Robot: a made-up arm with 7 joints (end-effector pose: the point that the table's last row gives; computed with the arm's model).
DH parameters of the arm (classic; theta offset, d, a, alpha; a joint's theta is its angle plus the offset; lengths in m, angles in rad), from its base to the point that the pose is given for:
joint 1: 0 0.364 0 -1.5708
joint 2: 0 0 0 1.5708
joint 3: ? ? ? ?
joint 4: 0 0 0.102 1.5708
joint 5: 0 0.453 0 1.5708
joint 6: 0 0 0.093 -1.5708
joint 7: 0 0.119 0 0
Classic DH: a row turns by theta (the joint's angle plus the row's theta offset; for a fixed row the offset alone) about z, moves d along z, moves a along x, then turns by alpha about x.
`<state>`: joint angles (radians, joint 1 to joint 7).
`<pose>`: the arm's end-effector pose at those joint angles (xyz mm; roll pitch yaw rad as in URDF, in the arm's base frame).
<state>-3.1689 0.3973 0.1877 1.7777 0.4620 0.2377 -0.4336</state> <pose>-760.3 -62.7 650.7 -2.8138 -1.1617 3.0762</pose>
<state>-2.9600 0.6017 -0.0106 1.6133 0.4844 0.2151 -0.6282</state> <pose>-777.0 -104.9 392.5 3.0671 -0.8219 -2.7370</pose>
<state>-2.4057 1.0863 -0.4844 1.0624 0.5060 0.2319 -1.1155</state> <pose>-495.5 -10.1 -63.1 2.9734 0.3147 -2.0991</pose>
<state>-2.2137 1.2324 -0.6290 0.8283 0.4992 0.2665 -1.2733</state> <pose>-383.2 103.2 -70.8 3.1307 0.6982 -1.8743</pose>
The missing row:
joint 3: 0 0.282 0.048 1.5708
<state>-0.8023 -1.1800 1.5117 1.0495 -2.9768 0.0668 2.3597</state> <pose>399.9 389.4 385.5 1.6826 0.2388 1.9174</pose>
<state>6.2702 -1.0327 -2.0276 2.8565 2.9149 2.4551 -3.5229</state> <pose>-615.8 55.8 802.3 -1.4285 0.4883 -0.7830</pose>
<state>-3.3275 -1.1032 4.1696 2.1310 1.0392 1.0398 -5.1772</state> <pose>763.3 327.3 462.2 -0.5877 1.3062 1.0115</pose>
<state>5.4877 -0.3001 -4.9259 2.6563 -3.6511 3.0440 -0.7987</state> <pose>-133.8 204.4 997.4 -3.0185 -0.5412 -2.4205</pose>
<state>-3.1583 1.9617 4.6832 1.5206 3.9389 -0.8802 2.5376</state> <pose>-192.3 510.6 180.4 1.8629 0.2877 2.3472</pose>
